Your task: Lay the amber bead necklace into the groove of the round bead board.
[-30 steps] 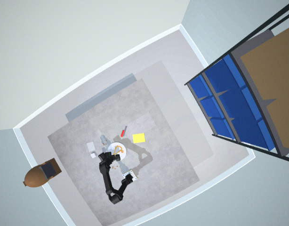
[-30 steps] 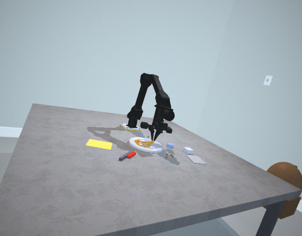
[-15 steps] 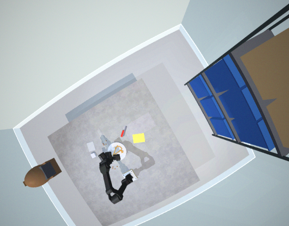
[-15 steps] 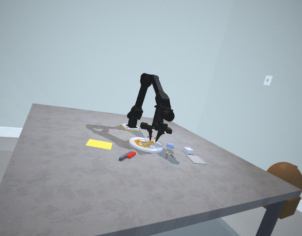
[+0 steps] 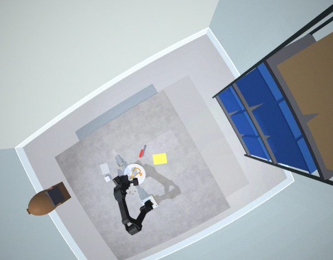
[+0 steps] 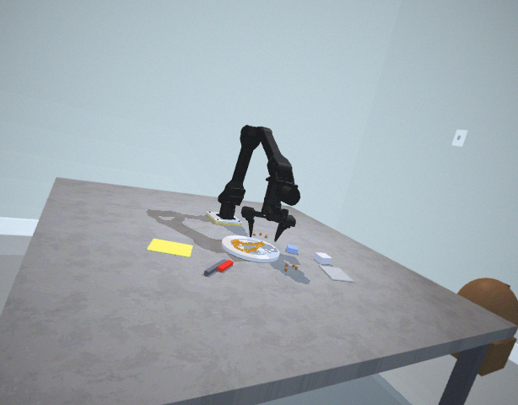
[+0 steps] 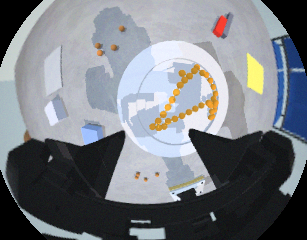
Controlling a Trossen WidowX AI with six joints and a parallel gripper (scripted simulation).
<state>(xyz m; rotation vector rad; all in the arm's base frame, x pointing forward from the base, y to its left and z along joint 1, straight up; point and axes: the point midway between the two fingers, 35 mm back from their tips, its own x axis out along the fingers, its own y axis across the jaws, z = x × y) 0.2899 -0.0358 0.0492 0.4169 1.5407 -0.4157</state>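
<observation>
Right now the round white bead board is 1 cm ahead of my gripper tip, 5 cm to the right of it and 2 cm below it. From my gripper tip the other things lie so: white block 14 cm ahead, 18 cm to the left, 2 cm below; then blue block 4 cm ahead, 12 cm to the left, 2 cm below; then grey tool 11 cm ahead, 24 cm to the right, 3 cm below.
</observation>
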